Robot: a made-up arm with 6 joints. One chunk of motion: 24 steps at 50 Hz.
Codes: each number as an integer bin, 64 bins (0 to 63) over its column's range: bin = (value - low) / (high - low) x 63, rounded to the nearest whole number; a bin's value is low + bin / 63 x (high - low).
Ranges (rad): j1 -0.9..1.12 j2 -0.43..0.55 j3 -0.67..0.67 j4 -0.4..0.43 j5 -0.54..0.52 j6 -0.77..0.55
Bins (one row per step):
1: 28 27 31 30 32 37
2: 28 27 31 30 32 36
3: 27 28 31 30 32 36
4: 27 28 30 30 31 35
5: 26 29 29 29 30 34
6: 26 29 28 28 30 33
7: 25 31 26 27 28 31
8: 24 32 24 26 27 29
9: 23 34 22 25 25 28
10: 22 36 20 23 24 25
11: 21 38 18 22 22 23
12: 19 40 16 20 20 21
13: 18 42 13 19 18 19
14: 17 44 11 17 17 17
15: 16 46 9 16 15 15
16: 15 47 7 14 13 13
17: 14 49 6 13 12 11
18: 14 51 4 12 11 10
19: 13 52 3 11 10 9
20: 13 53 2 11 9 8
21: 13 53 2 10 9 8
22: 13 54 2 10 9 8
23: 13 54 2 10 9 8
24: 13 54 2 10 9 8
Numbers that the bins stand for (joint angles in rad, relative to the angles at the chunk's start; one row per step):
1: -0.0022 -0.0100 -0.0106 -0.0048 -0.0016 0.0052
2: -0.0022 -0.0100 -0.0106 -0.0048 -0.0016 -0.0157
3: -0.0343 0.0056 -0.0106 -0.0048 -0.0016 -0.0157
4: -0.0343 0.0056 -0.0319 -0.0048 -0.0184 -0.0367
5: -0.0663 0.0211 -0.0532 -0.0179 -0.0352 -0.0576
6: -0.0663 0.0211 -0.0744 -0.0311 -0.0352 -0.0786
7: -0.0984 0.0522 -0.1170 -0.0443 -0.0689 -0.1205
8: -0.1305 0.0678 -0.1595 -0.0575 -0.0857 -0.1624
9: -0.1625 0.0989 -0.2021 -0.0706 -0.1194 -0.1833
10: -0.1946 0.1300 -0.2446 -0.0970 -0.1362 -0.2462
11: -0.2267 0.1611 -0.2871 -0.1102 -0.1698 -0.2881
12: -0.2908 0.1922 -0.3297 -0.1365 -0.2035 -0.3300
13: -0.3229 0.2233 -0.3935 -0.1497 -0.2371 -0.3719
14: -0.3549 0.2544 -0.4360 -0.1760 -0.2540 -0.4138
15: -0.3870 0.2856 -0.4786 -0.1892 -0.2876 -0.4557
16: -0.4190 0.3011 -0.5211 -0.2156 -0.3213 -0.4976
17: -0.4511 0.3322 -0.5424 -0.2287 -0.3381 -0.5395
18: -0.4511 0.3633 -0.5849 -0.2419 -0.3549 -0.5605
19: -0.4832 0.3789 -0.6062 -0.2551 -0.3717 -0.5814
20: -0.4832 0.3944 -0.6275 -0.2551 -0.3886 -0.6024
21: -0.4832 0.3944 -0.6275 -0.2683 -0.3886 -0.6024
22: -0.4832 0.4100 -0.6275 -0.2683 -0.3886 -0.6024
23: -0.4832 0.4100 -0.6275 -0.2683 -0.3886 -0.6024
24: -0.4832 0.4100 -0.6275 -0.2683 -0.3886 -0.6024

